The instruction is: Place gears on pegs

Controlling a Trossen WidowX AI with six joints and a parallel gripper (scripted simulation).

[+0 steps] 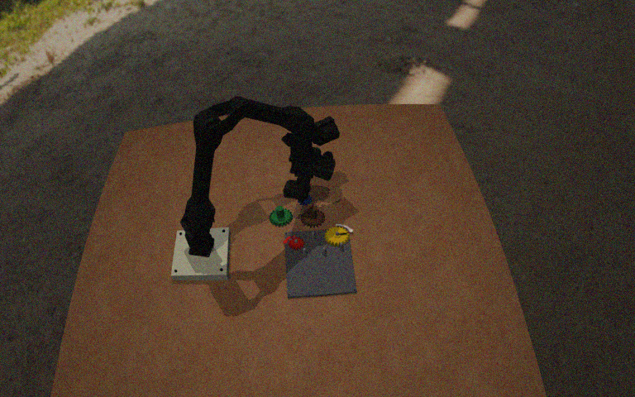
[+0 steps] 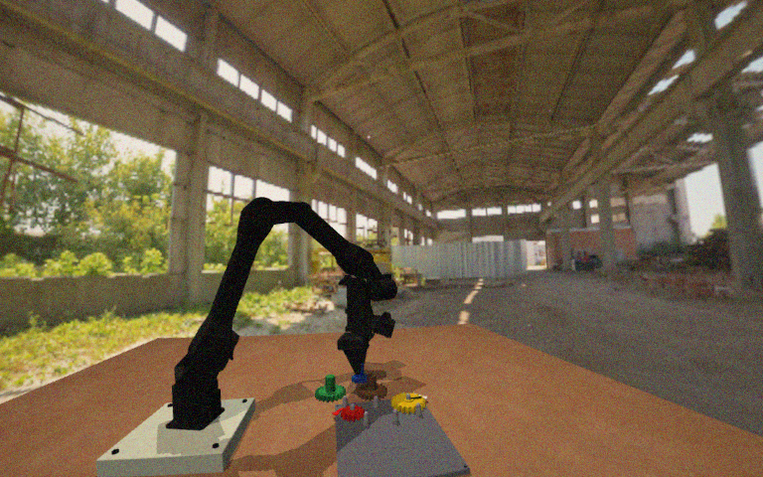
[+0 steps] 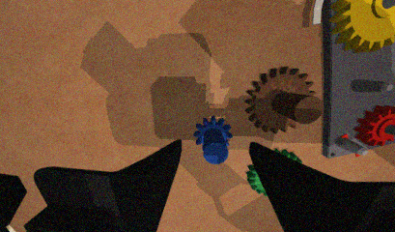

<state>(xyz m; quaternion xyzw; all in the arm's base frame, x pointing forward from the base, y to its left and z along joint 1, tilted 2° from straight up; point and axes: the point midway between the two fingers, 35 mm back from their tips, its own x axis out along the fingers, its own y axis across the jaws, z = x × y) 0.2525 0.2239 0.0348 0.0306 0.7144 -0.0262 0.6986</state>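
Now: gripper tip 170 mm to the left of the red gear and 10 mm above it. Round my gripper tip: blue gear: 10 mm below; green gear: 60 mm behind, 70 mm to the right, 10 mm below; brown gear: 30 mm ahead, 70 mm to the right, 10 mm below.
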